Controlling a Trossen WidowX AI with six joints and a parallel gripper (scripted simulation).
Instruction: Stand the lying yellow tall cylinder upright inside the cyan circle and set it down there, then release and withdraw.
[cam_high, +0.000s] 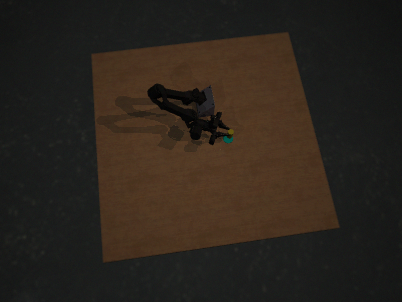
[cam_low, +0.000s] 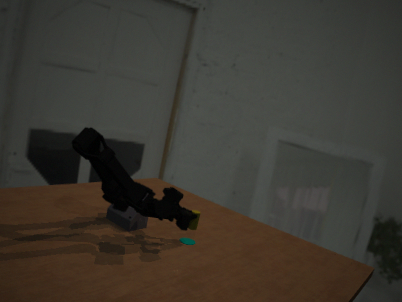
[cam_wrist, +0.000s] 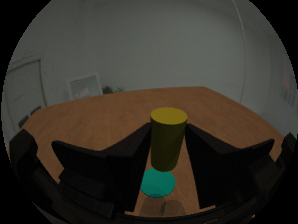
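My gripper tip is 11 cm above the cyan circle and 1 cm past it. Round my gripper tip: yellow tall cylinder: 2 cm below.
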